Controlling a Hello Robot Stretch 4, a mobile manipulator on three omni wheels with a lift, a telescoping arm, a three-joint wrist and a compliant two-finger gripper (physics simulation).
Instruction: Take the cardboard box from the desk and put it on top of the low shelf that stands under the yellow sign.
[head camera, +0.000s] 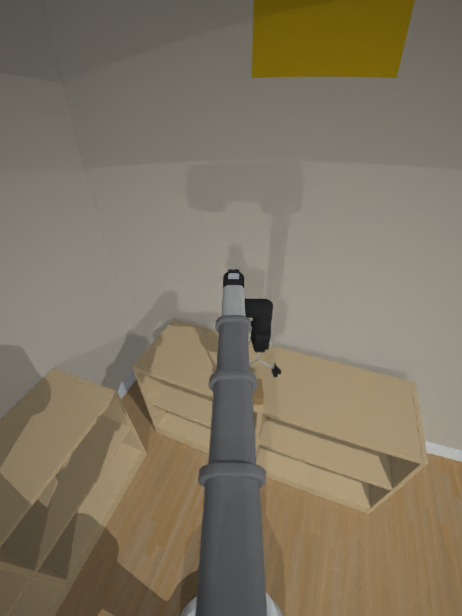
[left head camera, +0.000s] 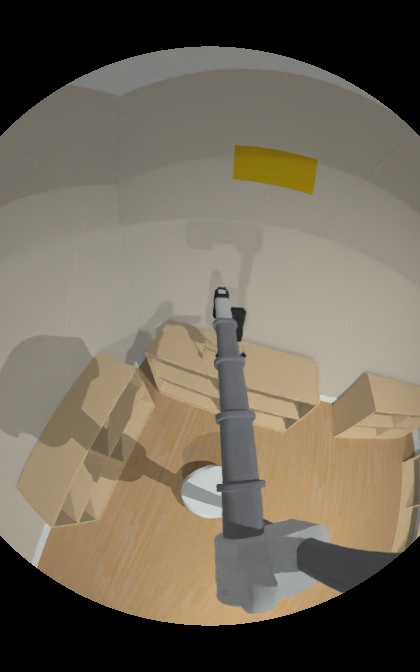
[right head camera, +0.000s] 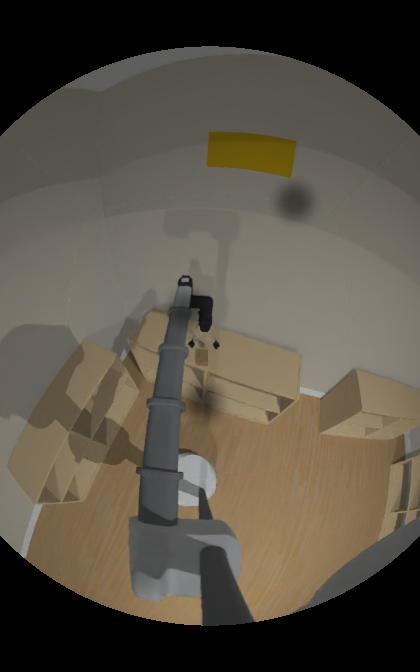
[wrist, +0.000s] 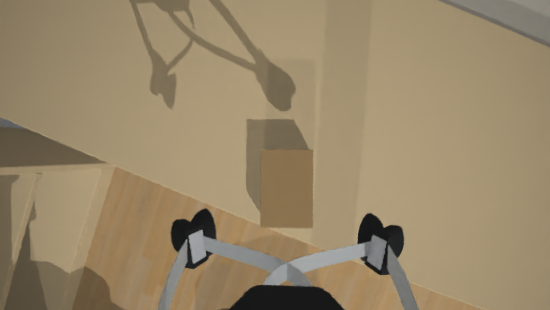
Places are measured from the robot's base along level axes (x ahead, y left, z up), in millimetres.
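Pixels of known places: gripper, fingertip midpoint: (head camera: 257, 375) (wrist: 286, 230).
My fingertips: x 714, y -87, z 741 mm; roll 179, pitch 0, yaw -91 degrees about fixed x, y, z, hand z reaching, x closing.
Note:
Ahead of a thing's pixels: the offset from my fingertips to its top centre. "spot": to the spot under its first point. Level surfaces: height alone.
The brown cardboard box @[dx +22, dy -1, dz -108 mm] (head camera: 258, 392) (right head camera: 202, 357) (wrist: 286, 188) stands on top of the low shelf @[dz -158 mm] (head camera: 345, 400) (left head camera: 285, 365) (right head camera: 260, 360) (wrist: 440, 150), close to its front edge and near the middle of its length. The yellow sign @[spot: dx +338, dy -172, dz +962 mm] (head camera: 330, 40) (left head camera: 274, 169) (right head camera: 251, 154) is on the wall above this shelf. My gripper (right head camera: 204, 344) (wrist: 286, 230) is open and empty, raised above the box and apart from it, with its fingers spread wider than the box. The arm partly hides the box in the head camera view. The desk cannot be made out.
Another open shelf unit (head camera: 55, 415) (left head camera: 65, 440) (right head camera: 55, 425) stands at the left. A further unit (left head camera: 355, 405) (right head camera: 342, 402) stands to the right of the low shelf. The wall is close behind the low shelf. A white round object (left head camera: 200, 492) (right head camera: 202, 477) is below the arm.

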